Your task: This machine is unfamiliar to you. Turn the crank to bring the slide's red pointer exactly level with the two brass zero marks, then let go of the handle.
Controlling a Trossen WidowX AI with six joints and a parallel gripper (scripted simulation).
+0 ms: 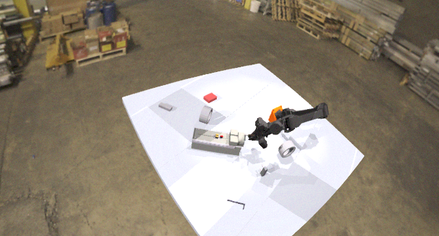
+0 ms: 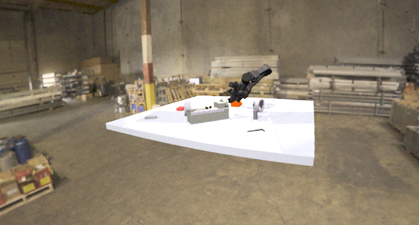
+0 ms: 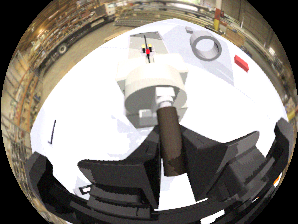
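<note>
The red pointer lies 100 mm ahead of my gripper tip, 100 mm to the right of it and 10 mm below it. From my gripper tip the other things lie so: hex key (280 mm ahead, 230 mm to the left, 90 mm below); dark crank handle (10 mm behind, 10 mm to the left, 20 mm above); small clip (50 mm ahead, 180 mm to the left, 60 mm below).
</note>
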